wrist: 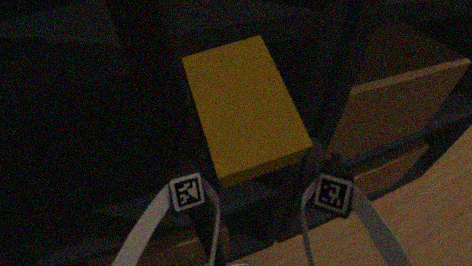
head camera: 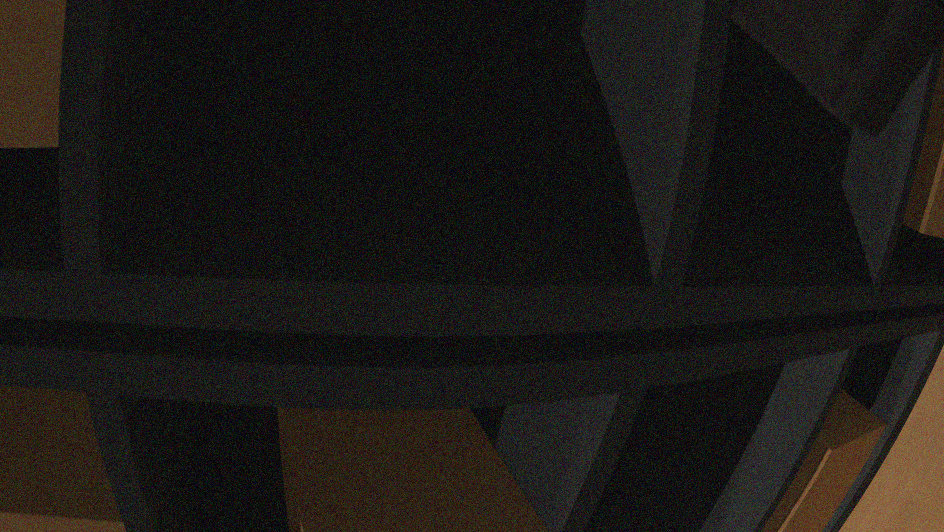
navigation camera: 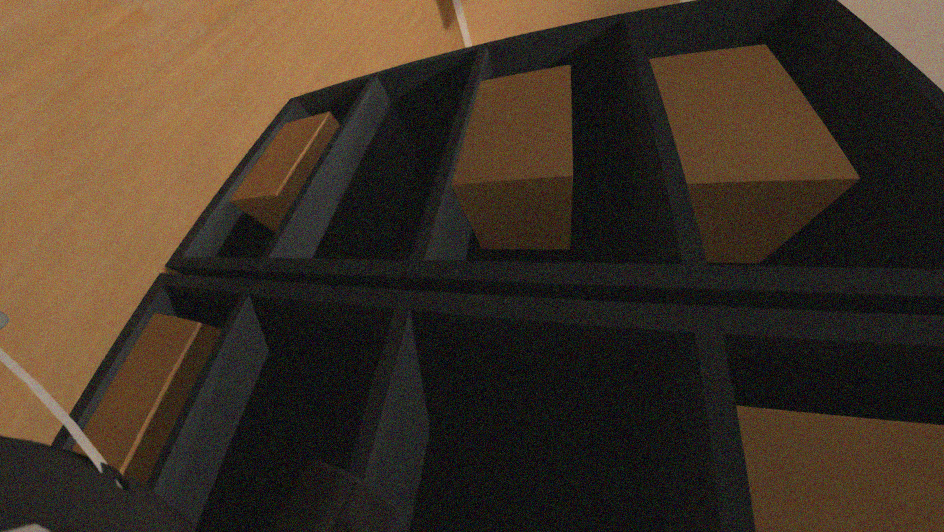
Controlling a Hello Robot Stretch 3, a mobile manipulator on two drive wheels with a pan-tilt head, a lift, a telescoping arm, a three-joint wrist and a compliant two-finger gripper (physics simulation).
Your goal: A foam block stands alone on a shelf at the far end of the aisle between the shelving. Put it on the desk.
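Places are measured from the robot's base along level axes (x left, y back, z up), in metres.
Pixels of known places: gripper, fingertip midpoint: [wrist: 258, 157].
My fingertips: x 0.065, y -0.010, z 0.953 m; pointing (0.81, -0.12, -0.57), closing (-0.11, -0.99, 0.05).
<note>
Behind a point stands the place of what it marks.
My gripper [wrist: 258, 157] @(z 0.953, x 0.065, y -0.010 m) is shut on the block's near end. The fingertips are lost in the dark.
Dark shelving [head camera: 395, 304] [navigation camera: 517, 274] fills the head and navigation views at close range. Cardboard boxes [navigation camera: 517, 126] @(z 1.131, x -0.210, y -0.773 m) [navigation camera: 741, 114] @(z 1.593, x -0.221, y -0.736 m) [navigation camera: 283, 159] @(z 0.259, x -0.201, y -0.806 m) [head camera: 395, 470] @(z 1.130, x -0.398, y -0.636 m) stand in its bays. In the wrist view a box [wrist: 395, 113] @(z 0.687, x 0.366, y -0.430 m) stands to the right, with tan floor [wrist: 421, 219] @(z 0.001, x 0.295, y -0.915 m) below.
</note>
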